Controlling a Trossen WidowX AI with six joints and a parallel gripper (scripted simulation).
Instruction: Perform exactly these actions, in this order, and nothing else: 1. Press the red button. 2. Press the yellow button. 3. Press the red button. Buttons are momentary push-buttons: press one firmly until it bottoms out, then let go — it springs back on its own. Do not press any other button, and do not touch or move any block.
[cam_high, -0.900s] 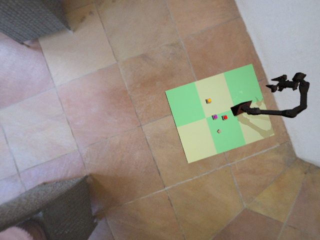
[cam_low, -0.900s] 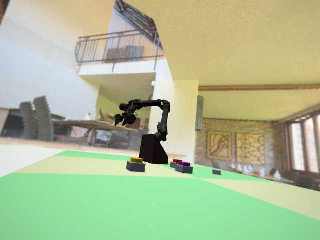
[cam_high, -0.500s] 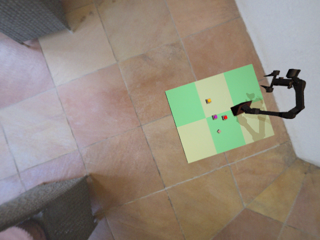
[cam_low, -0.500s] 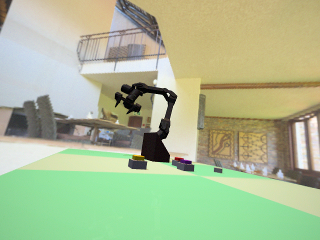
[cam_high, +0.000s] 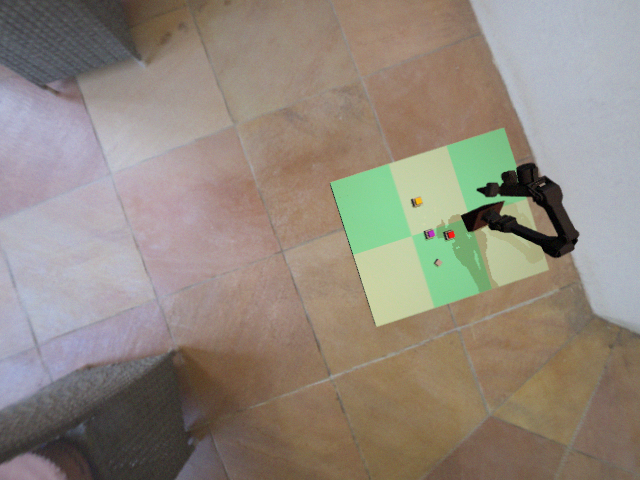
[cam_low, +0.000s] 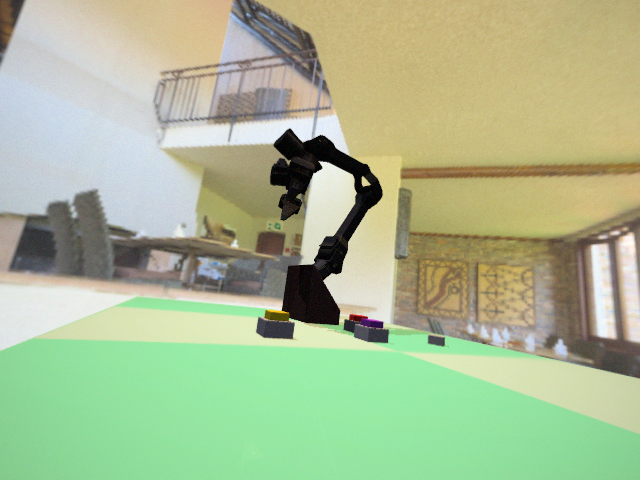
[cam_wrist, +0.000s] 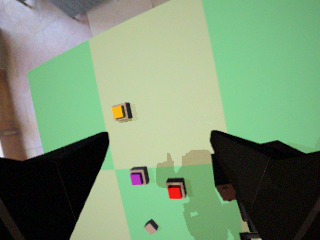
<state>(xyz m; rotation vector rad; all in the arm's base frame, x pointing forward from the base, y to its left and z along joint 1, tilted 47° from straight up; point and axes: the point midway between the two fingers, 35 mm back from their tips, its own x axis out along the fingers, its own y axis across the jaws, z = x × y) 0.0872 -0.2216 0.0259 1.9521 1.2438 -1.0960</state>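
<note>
The red button lies 9 cm ahead of my gripper tip, 19 cm to the left of it and 24 cm below it. Round my gripper tip: yellow button: 20 cm ahead, 6 cm to the right, 24 cm below; purple button: 20 cm ahead, 14 cm to the left, 24 cm below; block: 21 cm ahead, 32 cm to the left, 26 cm below.
</note>
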